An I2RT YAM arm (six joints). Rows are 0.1 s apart.
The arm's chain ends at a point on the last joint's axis. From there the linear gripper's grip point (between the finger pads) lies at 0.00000 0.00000 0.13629 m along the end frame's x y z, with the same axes.
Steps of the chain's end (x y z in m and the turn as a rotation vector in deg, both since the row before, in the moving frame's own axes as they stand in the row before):
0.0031 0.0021 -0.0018 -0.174 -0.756 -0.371
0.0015 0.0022 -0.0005 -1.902 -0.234 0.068
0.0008 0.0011 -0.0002 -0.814 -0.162 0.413
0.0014 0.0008 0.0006 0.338 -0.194 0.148
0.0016 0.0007 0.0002 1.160 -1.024 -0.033
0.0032 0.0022 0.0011 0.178 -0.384 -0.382
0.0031 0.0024 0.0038 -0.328 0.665 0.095
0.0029 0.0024 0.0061 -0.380 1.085 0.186
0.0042 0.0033 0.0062 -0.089 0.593 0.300
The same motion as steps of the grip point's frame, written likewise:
0.0013 0.0025 -0.0018 -0.174 -0.756 -0.371
0.0009 0.0067 -0.0006 -1.902 -0.234 0.068
0.0004 0.0030 -0.0002 -0.814 -0.162 0.413
0.0009 0.0000 0.0006 0.338 -0.194 0.148
-0.0008 -0.0021 0.0002 1.160 -1.024 -0.033
0.0023 0.0018 0.0011 0.178 -0.384 -0.382
0.0047 0.0032 0.0038 -0.328 0.665 0.095
0.0055 0.0033 0.0061 -0.380 1.085 0.186
0.0056 0.0035 0.0062 -0.089 0.593 0.300

